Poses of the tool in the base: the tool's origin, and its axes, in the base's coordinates. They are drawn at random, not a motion.
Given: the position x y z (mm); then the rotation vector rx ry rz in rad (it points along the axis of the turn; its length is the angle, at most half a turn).
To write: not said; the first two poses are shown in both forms.
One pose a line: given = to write
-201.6 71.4 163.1 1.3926 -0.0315 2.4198 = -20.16 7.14 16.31 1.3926 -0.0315 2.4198
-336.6 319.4 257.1 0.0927 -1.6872 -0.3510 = -33.66 31.94 25.71 0.0927 -1.6872 -0.3510
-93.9 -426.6 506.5 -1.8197 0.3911 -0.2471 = -9.39 -42.66 50.65 -1.8197 0.3911 -0.2471
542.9 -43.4 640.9 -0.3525 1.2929 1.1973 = 54.29 -4.34 64.09 -0.3525 1.2929 1.1973
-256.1 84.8 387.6 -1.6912 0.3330 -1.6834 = -25.61 8.48 38.76 -1.6912 0.3330 -1.6834
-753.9 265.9 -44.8 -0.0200 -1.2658 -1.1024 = -75.39 26.59 -4.48 -0.0200 -1.2658 -1.1024
